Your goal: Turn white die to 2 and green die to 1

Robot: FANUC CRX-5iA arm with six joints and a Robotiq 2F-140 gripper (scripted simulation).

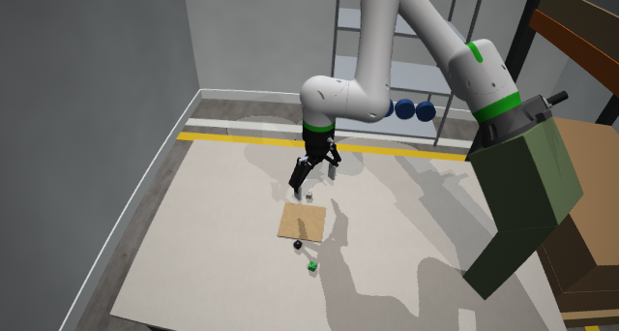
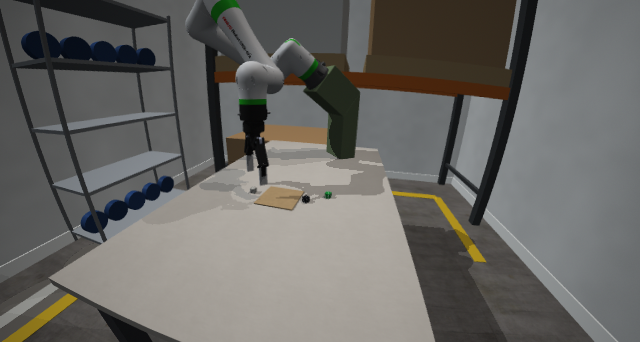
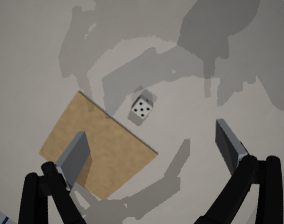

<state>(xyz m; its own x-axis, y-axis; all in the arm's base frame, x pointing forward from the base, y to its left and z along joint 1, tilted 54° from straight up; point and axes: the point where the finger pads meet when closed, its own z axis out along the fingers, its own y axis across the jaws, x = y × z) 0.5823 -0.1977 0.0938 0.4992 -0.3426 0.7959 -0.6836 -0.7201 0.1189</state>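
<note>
My gripper is now 50 mm above the white die, 20 mm short of it and 10 mm to the left of it. The rest, counted from my hand: mat: 100 mm to the left, 60 mm below, 50 mm ahead; then black die: 190 mm to the left, 70 mm ahead, 50 mm below; then green die: 270 mm to the left, 50 mm below, 30 mm ahead.
</note>
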